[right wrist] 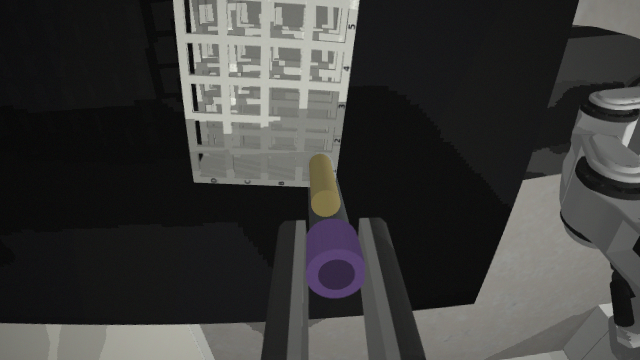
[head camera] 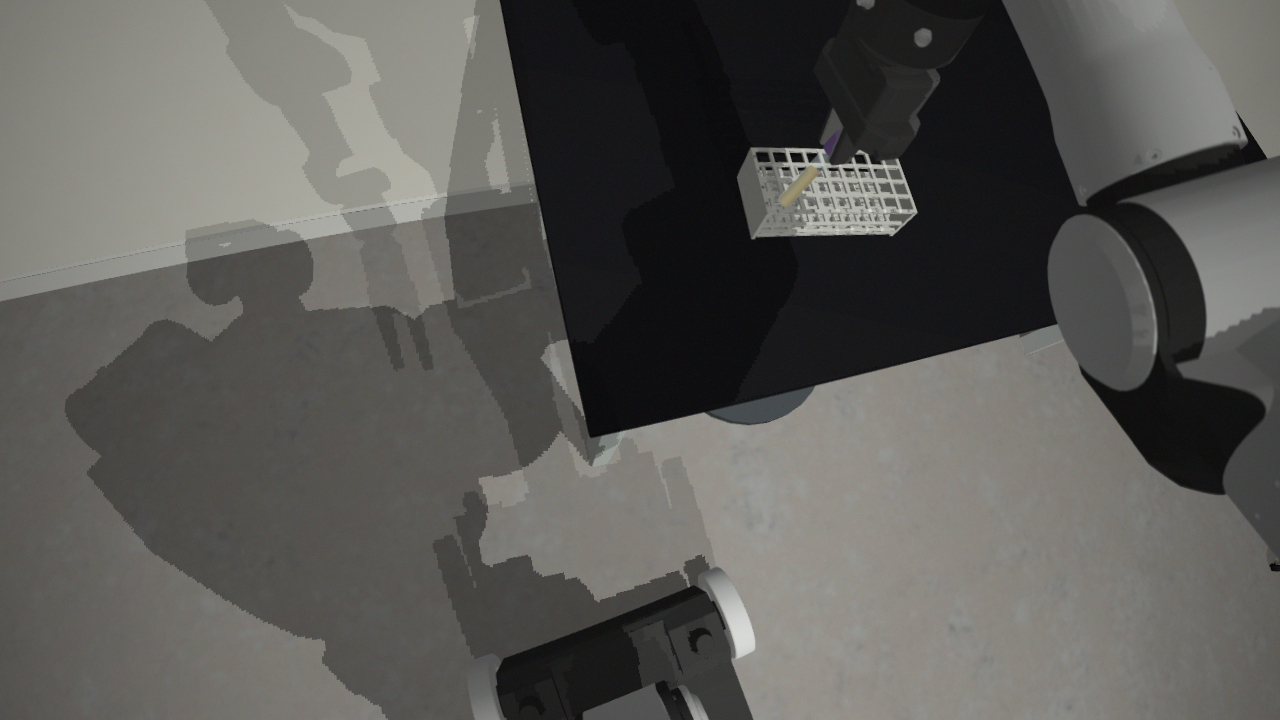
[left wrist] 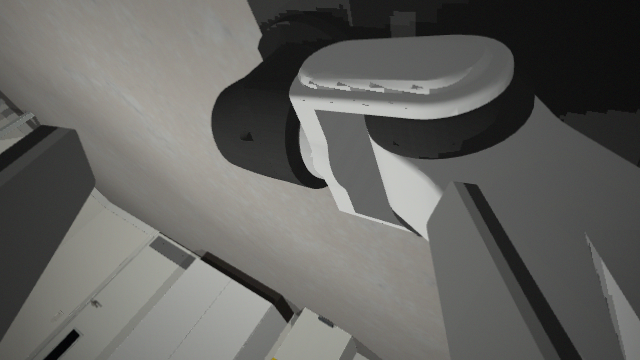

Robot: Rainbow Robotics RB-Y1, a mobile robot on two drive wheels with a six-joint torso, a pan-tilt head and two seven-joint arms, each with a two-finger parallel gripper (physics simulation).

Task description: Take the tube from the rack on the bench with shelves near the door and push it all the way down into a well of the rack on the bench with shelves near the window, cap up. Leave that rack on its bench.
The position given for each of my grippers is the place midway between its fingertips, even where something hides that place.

Observation:
I see my left gripper [left wrist: 270, 181], a tube with purple cap [head camera: 820, 162] and a white rack [head camera: 840, 202].
The tube with purple cap is seen too in the right wrist view [right wrist: 335, 268]. The white rack also shows in the right wrist view [right wrist: 271, 89]. The left wrist view does not show the tube with purple cap: it is out of frame. The left wrist view misses the white rack: it is out of frame.

